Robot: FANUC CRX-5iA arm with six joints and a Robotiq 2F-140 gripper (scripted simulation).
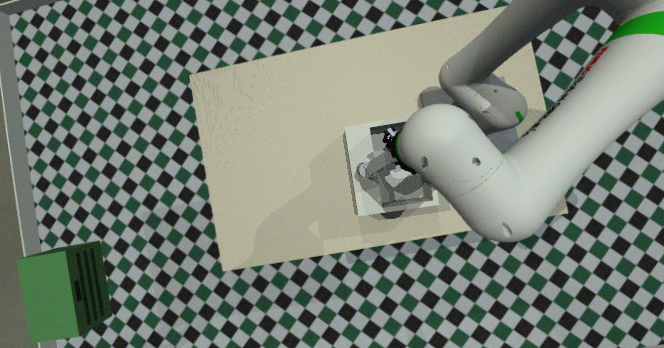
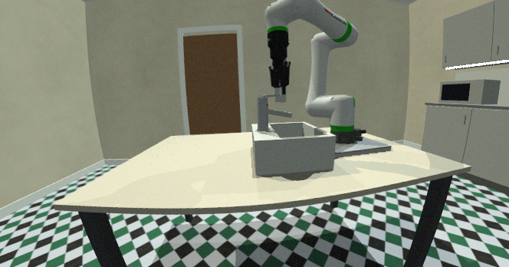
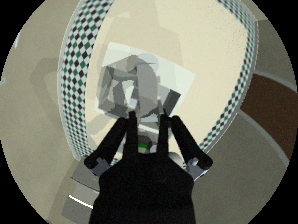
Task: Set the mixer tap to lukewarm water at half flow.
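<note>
My hand is 3 cm short of the lever and 1 cm to the right of it. Round my hand: grey mixer tap 6 cm ahead, 2 cm to the left, 5 cm below; then sink basin 3 cm behind, 4 cm to the left, 24 cm below.
</note>
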